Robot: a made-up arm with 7 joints. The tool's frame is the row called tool. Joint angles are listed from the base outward.
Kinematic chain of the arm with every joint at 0, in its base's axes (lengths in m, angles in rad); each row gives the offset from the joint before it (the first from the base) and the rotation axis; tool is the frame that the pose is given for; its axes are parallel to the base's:
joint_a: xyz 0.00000 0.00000 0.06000 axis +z
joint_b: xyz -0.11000 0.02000 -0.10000 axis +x
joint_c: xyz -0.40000 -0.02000 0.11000 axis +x
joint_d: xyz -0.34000 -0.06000 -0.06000 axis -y
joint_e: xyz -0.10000 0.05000 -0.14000 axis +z
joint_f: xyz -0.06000 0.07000 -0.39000 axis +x
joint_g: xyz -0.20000 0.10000 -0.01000 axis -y
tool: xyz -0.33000 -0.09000 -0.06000
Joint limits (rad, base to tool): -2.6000..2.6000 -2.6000..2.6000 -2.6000..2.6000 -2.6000..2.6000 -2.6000..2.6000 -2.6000..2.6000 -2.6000..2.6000
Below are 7 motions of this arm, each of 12 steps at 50 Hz.
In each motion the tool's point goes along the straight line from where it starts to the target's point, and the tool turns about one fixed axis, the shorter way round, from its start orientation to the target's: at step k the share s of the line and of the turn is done. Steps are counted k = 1, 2, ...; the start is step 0. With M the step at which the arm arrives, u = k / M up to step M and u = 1 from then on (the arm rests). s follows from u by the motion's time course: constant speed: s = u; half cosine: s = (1 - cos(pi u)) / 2; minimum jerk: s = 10 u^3 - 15 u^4 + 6 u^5.
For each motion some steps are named. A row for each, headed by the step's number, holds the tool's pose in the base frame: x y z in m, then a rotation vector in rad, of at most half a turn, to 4 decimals.
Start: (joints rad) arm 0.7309 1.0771 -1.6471 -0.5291 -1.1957 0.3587 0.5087
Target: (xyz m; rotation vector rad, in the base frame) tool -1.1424 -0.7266 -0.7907 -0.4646 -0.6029 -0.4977
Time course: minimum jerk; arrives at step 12
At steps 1, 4, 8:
1: -1.0185 -0.8788 -0.8158 -0.5388 -0.7519 -0.4348
4: -1.0440 -0.8475 -0.8106 -0.5236 -0.7213 -0.4480
8: -1.1163 -0.7587 -0.7960 -0.4803 -0.6344 -0.4847

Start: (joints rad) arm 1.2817 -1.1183 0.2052 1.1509 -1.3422 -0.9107 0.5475
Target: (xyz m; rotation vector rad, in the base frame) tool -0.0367 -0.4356 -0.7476 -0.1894 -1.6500 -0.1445
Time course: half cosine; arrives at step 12
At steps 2, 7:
2: -0.0033 -0.3785 -0.7271 -0.0127 -1.6615 -0.0474
7: -0.0234 -0.4129 -0.7394 -0.1193 -1.6558 -0.1060

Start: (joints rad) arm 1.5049 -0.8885 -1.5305 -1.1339 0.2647 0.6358 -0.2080
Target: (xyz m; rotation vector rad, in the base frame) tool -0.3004 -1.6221 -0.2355 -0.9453 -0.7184 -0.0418
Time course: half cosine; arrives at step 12
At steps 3, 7, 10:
3: -0.4675 -1.5948 -0.1680 -1.1098 -0.5307 -0.0856
7: -0.3729 -1.6102 -0.2062 -1.0178 -0.6379 -0.0609
10: -0.3135 -1.6200 -0.2302 -0.9585 -0.7040 -0.0452

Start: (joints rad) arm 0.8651 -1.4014 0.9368 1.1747 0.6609 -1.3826 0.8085
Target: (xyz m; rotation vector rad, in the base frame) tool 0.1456 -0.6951 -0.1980 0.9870 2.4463 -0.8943
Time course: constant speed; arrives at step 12
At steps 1, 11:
1: 0.1361 -0.6758 -0.3118 0.9972 2.6818 -0.9126
11: 0.1447 -0.6933 -0.2083 0.9883 2.4676 -0.8962

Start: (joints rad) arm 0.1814 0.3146 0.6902 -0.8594 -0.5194 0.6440 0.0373
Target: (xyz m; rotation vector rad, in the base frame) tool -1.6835 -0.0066 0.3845 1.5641 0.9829 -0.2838
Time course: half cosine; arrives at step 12
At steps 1, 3, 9, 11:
1: -1.6636 -0.0968 0.3731 1.1858 1.0592 -0.2362
3: -1.6663 -0.0849 0.3746 1.2358 1.0508 -0.2426
9: -1.6805 -0.0200 0.3828 1.5079 0.9962 -0.2769
11: -1.6832 -0.0082 0.3843 1.5576 0.9845 -0.2830

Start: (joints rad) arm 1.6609 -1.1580 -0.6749 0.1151 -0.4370 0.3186 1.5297
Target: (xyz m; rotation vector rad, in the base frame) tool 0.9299 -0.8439 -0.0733 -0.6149 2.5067 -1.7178
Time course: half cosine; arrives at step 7
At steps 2, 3, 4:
2: 0.9335 -0.8771 0.0046 -0.4485 2.4845 -1.6821
3: 0.9326 -0.8689 -0.0147 -0.4891 2.4907 -1.6913
4: 0.9316 -0.8598 -0.0360 -0.5346 2.4970 -1.7013

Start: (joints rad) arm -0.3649 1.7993 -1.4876 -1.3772 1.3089 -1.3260 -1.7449
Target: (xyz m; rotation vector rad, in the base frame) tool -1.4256 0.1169 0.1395 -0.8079 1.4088 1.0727
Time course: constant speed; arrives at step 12
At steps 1, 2, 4, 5, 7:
1: -1.4395 0.1659 0.2235 -0.9225 1.5033 0.9216
2: -1.4382 0.1614 0.2159 -0.9123 1.4950 0.9357
4: -1.4357 0.1525 0.2006 -0.8916 1.4783 0.9636
5: -1.4344 0.1481 0.1930 -0.8813 1.4698 0.9775
7: -1.4319 0.1392 0.1777 -0.8605 1.4527 1.0051

